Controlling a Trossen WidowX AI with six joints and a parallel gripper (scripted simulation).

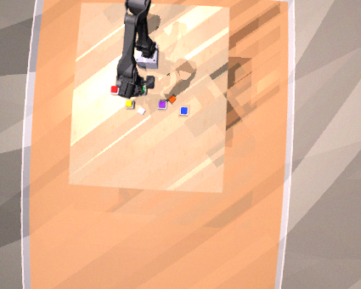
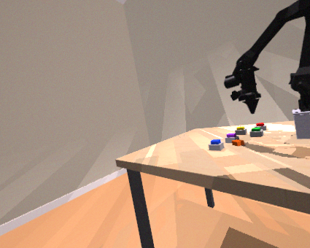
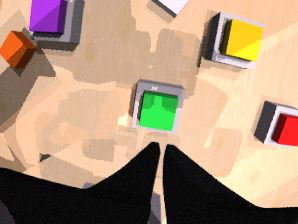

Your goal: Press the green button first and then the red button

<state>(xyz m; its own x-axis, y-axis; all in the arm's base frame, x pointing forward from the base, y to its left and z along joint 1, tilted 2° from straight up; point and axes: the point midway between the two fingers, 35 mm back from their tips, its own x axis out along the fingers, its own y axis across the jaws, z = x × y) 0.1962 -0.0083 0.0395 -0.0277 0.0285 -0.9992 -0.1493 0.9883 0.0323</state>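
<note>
My gripper tip is 20 mm short of the red button, 150 mm to the left of it and 80 mm above it. The rest, counted from my gripper tip: yellow button: 90 mm ahead, 50 mm to the right, 80 mm below; white block: 110 mm ahead, 20 mm to the left, 100 mm below; green button: 80 mm below.
</note>
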